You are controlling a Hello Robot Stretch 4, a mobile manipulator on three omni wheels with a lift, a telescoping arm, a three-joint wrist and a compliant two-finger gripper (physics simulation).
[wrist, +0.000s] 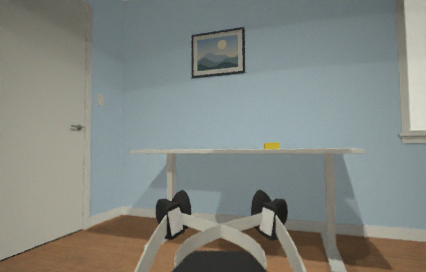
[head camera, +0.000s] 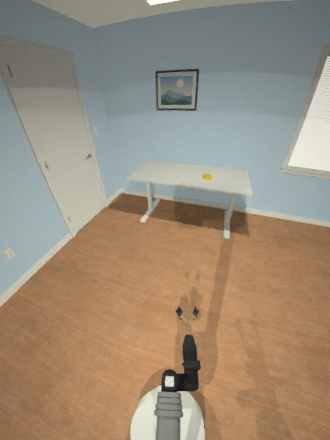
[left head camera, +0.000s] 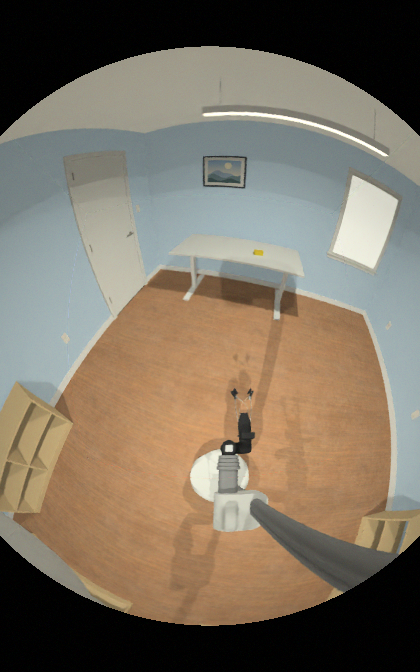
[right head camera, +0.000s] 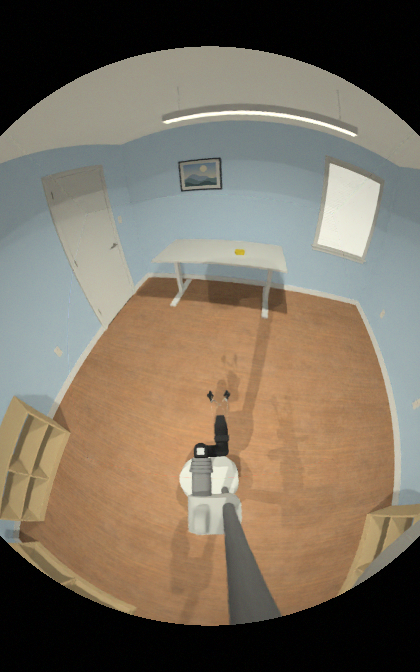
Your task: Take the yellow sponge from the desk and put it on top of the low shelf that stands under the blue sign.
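Note:
The yellow sponge lies on the white desk, right of the desk's middle. My gripper is open and empty, out in front of the base and well short of the desk. In the wrist view the sponge is beyond the fingers, above and a little right of the right fingertip. The blue sign does not show in these views, and I cannot tell which shelf stands under it.
A wooden shelf stands at the left wall. Another shelf shows in part at the lower right. A door is at the left. Brown floor lies between the base and the desk.

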